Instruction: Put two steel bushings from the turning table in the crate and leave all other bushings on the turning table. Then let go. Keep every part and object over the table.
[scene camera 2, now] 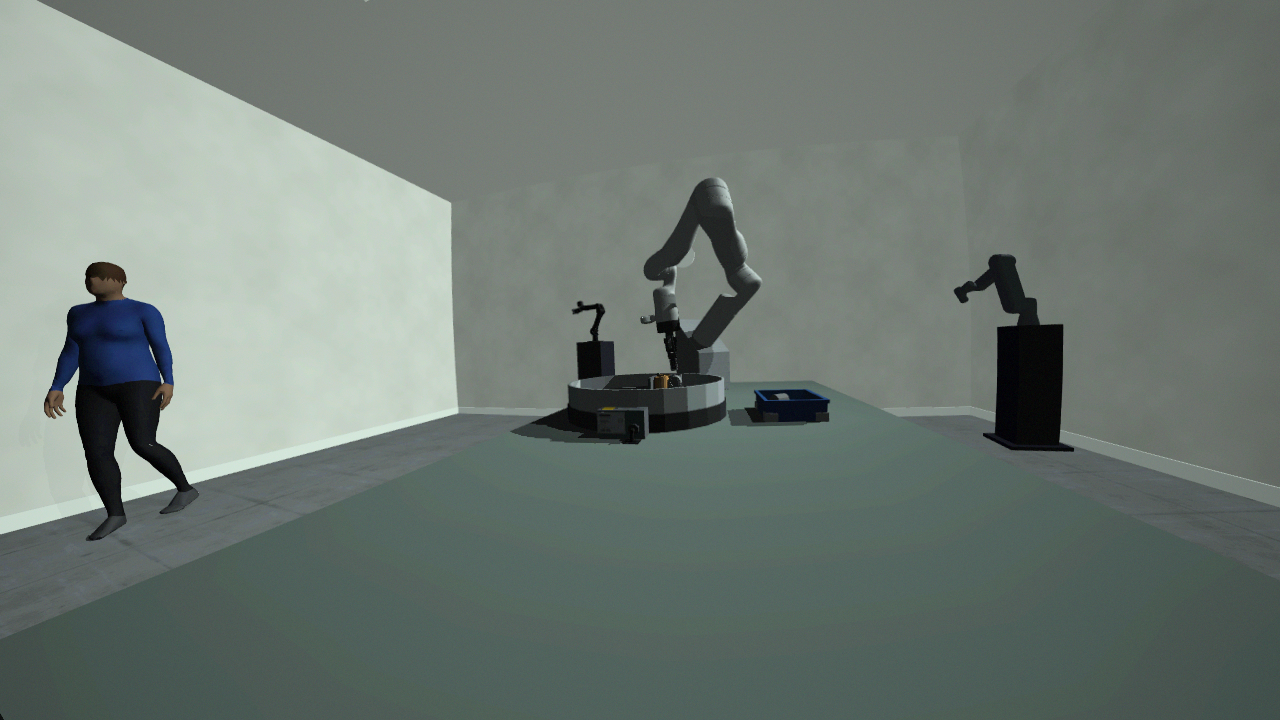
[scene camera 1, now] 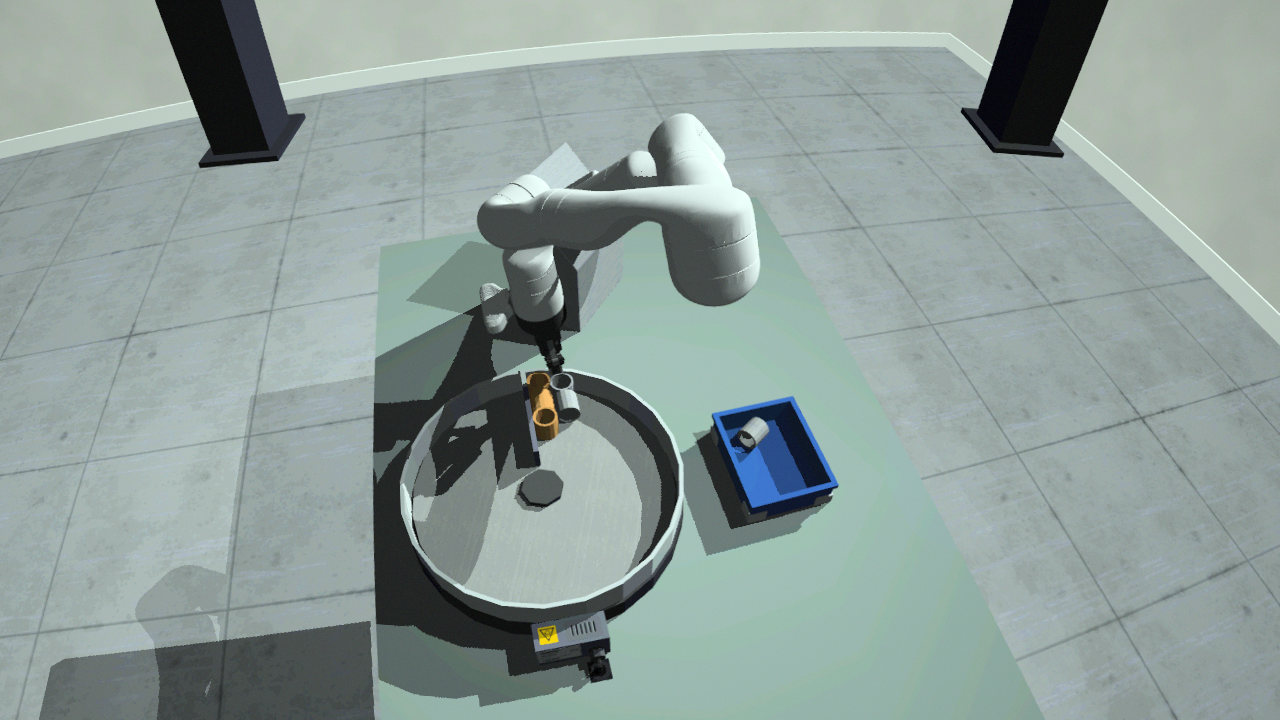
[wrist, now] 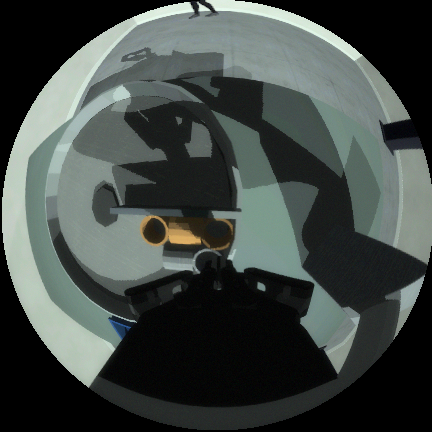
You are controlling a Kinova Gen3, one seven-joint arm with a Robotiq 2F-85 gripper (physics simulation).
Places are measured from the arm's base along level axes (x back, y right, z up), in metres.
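Pixels of known places: gripper, between the fingertips: (scene camera 2: 674, 370) (scene camera 1: 555, 371) (wrist: 218, 263); arm's base, origin of its link: (scene camera 2: 702, 338) (wrist: 379, 309).
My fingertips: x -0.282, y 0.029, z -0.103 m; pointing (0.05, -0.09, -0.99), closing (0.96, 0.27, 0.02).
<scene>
For each thing: its middle in the pictures, then the offset to it from my fingertips. "spot": a spot on its surface instead.
- blue crate, middle of its body: (scene camera 1: 771, 457) (scene camera 2: 788, 404) dx -0.130, dy -0.348, dz -0.078 m
- control box, a spot on its surface: (scene camera 1: 570, 636) (scene camera 2: 621, 409) spot: dx -0.432, dy -0.024, dz -0.045 m
- dark hub, middle of its body: (scene camera 1: 542, 487) (wrist: 104, 206) dx -0.194, dy +0.019, dz -0.046 m
The round turning table (scene camera 1: 536, 602) (scene camera 2: 645, 395) (wrist: 51, 193) stands at the middle of the green table. Orange bushings (scene camera 1: 542, 405) (wrist: 183, 235) lie in a row against its dark divider bar (scene camera 1: 529, 420) (wrist: 173, 210). A steel bushing (scene camera 1: 567, 400) (wrist: 179, 257) lies beside them on the right. My gripper (scene camera 1: 556, 367) (scene camera 2: 667, 362) (wrist: 218, 263) is shut and empty. Its tips point down at the far open end of this steel bushing. I cannot tell whether they touch it. Another steel bushing (scene camera 1: 752, 432) lies in the blue crate (scene camera 1: 787, 495) (scene camera 2: 790, 403).
The crate stands right of the turning table. A control box (scene camera 1: 570, 636) (scene camera 2: 623, 420) sits at the turning table's front. A dark hub (scene camera 1: 540, 489) (wrist: 104, 203) marks its centre. A person (scene camera 2: 112, 393) walks at the left. Two other arms stand on pedestals (scene camera 2: 1029, 380) (scene camera 2: 595, 356).
</scene>
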